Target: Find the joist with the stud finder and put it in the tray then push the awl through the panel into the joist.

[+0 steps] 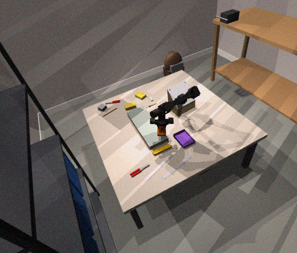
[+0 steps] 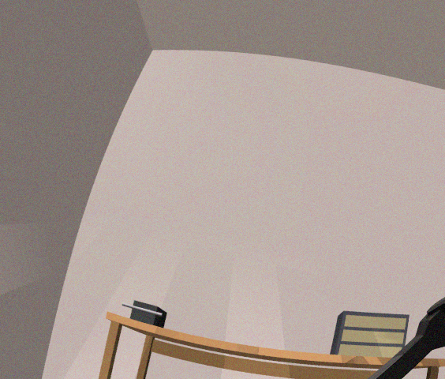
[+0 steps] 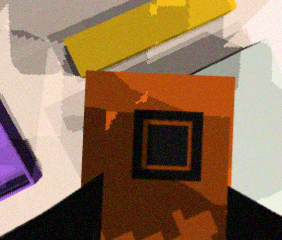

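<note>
Right now my gripper tip is 160 mm past the purple tray, 130 mm above it and 90 mm to the right of it. The rest, counted from my gripper tip: yellow block: 130 mm below, 90 mm to the left, 60 mm ahead; then orange stud finder: 20 mm above, 10 mm to the left; then awl: 480 mm to the right, 130 mm below, 110 mm behind.
</note>
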